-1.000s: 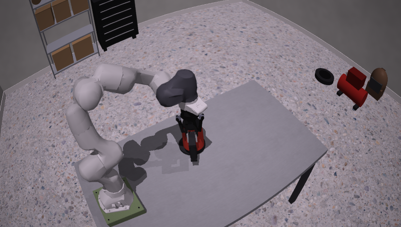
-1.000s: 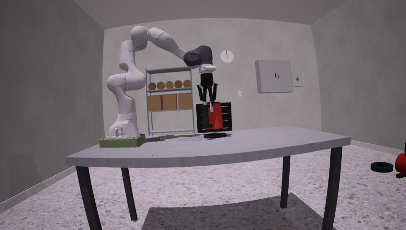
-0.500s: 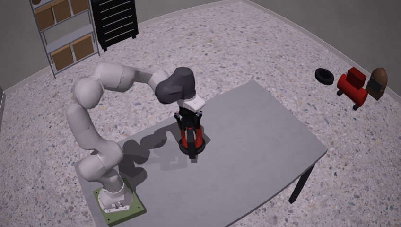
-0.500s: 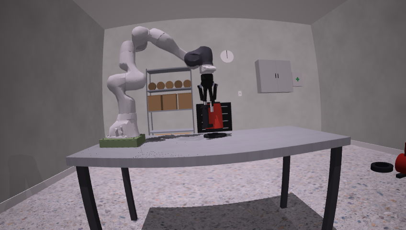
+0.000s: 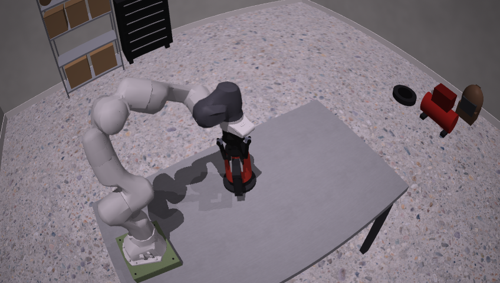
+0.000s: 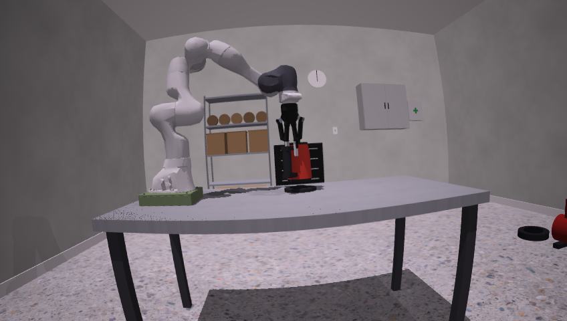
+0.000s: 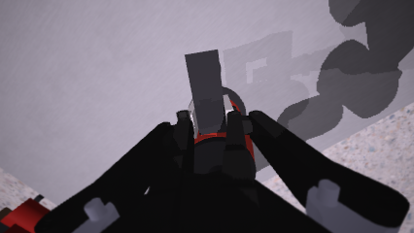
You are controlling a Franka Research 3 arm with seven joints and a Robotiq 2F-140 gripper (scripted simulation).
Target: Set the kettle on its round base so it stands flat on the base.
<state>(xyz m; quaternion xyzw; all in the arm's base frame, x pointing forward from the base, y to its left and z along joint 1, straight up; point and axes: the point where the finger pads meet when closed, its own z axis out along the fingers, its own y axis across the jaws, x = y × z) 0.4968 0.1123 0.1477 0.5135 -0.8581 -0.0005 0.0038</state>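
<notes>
Now: hand 50 mm above the red kettle, 30 mm to the right of it and 20 mm short of it. The rest, counted from my hand: black round base: 180 mm below, 60 mm to the left, 30 mm ahead.
</notes>
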